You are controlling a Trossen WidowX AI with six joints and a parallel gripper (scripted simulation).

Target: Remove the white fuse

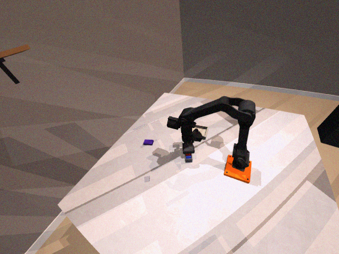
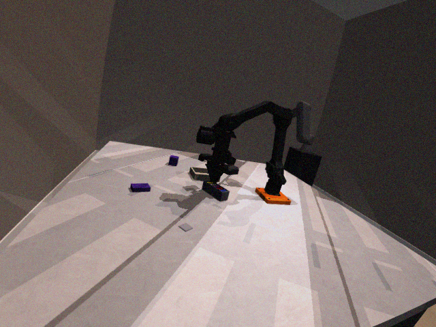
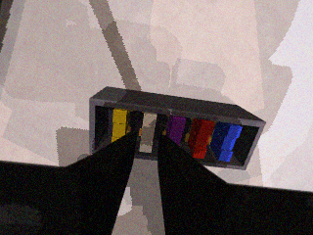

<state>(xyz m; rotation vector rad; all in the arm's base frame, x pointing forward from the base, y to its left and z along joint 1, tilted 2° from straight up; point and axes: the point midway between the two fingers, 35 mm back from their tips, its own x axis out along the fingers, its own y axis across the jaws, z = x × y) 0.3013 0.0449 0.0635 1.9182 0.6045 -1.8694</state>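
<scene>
Now: the white fuse 20 mm below my gripper tip. Round my gripper tip: pale tile: 110 mm ahead, 280 mm to the left, 40 mm below; then beige tray: 10 mm ahead, 180 mm to the right, 40 mm below; then flat purple block: 280 mm ahead, 70 mm to the left, 40 mm below.
</scene>
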